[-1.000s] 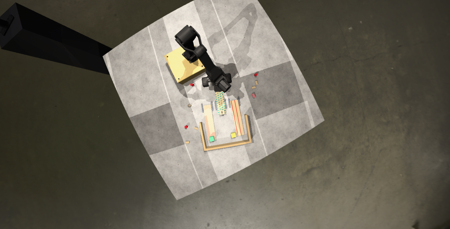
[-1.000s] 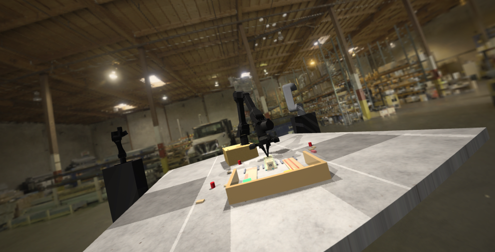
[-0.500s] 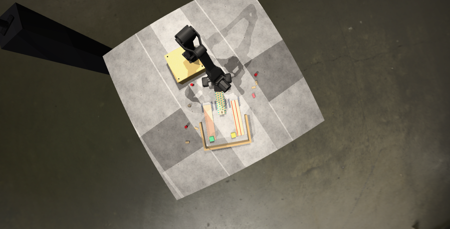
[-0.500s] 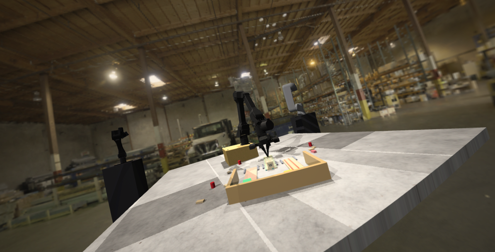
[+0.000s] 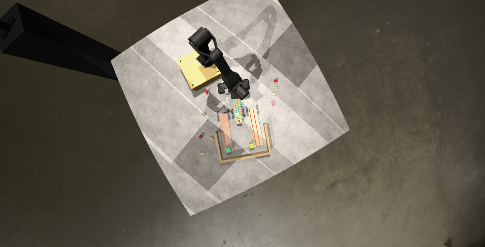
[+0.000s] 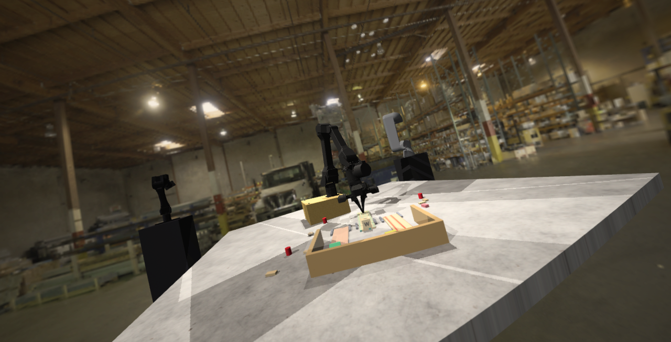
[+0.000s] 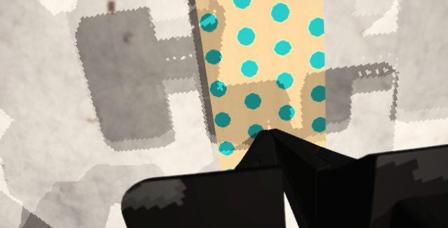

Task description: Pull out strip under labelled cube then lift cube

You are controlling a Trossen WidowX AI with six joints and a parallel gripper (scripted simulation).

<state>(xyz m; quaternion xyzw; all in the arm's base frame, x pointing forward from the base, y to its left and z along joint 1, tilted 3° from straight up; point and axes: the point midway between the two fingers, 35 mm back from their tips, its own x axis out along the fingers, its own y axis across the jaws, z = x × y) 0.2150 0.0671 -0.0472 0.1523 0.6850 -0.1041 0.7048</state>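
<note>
The labelled cube lies 190 mm ahead of my gripper tip, 70 mm to the right of it and 20 mm above it. Round my gripper tip: wood chip: 150 mm ahead, 200 mm to the left.
</note>
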